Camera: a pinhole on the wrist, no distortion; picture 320 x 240 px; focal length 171.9 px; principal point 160.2 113.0 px. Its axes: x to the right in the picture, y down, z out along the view. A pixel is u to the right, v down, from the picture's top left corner.
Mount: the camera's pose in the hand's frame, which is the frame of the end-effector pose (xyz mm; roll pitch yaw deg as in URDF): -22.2 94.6 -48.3 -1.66 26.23 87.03
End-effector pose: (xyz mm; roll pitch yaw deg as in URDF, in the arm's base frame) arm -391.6 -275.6 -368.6 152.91 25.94 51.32
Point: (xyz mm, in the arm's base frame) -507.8 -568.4 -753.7
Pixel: outside the picture
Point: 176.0 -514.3 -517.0
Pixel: 231 35
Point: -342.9 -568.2 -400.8
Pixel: 109 208
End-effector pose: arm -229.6 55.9 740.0 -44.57 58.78 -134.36
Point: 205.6 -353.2 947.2
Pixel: 157 158
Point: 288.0 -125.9 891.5
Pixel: 223 205
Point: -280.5 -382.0 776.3
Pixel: 12 23
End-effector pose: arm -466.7 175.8 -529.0 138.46 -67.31 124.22
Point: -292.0 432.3 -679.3
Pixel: 82 146
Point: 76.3 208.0 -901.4
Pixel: outside the picture
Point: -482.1 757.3 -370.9
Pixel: outside the picture
